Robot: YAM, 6 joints.
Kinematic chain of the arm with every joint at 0, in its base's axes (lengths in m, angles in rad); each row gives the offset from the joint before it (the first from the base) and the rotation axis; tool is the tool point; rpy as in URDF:
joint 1: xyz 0 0 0.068 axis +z
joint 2: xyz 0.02 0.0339 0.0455 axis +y
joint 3: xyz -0.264 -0.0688 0 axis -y
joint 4: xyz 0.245 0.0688 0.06 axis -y
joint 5: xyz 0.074 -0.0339 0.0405 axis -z
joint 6: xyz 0.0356 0 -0.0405 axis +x
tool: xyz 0 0 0 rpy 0 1.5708 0
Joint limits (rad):
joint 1: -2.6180..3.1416
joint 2: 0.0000..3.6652
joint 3: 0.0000..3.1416
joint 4: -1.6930..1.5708
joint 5: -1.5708..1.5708
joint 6: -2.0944..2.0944
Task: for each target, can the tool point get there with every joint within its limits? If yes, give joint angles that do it. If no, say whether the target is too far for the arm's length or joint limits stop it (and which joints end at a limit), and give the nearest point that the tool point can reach.
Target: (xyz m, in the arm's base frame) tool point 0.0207 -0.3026 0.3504
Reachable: yes | joints -1.4961 1.2756 0.9361 0.4252 0.0539 -0.7251
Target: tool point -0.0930 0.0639 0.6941
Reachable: yes | joints 2.3045 1.4541 2.5689 -0.2897 -0.8309 -1.1549
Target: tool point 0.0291 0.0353 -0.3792
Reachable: no: joint limits stop it (at a limit: joint 2) | nearest point 0.0453 0.0550 -0.3339 | short by 0.052 m
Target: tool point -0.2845 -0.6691 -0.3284
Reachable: no: too far | nearest point -0.2161 -0.5083 -0.2152 | short by 0.208 m
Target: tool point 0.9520 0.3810 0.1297
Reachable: no: too far | nearest point 0.5995 0.2399 0.1236 | short by 0.380 m
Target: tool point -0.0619 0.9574 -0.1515
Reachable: no: too far | nearest point -0.0402 0.6210 -0.0564 | short by 0.350 m
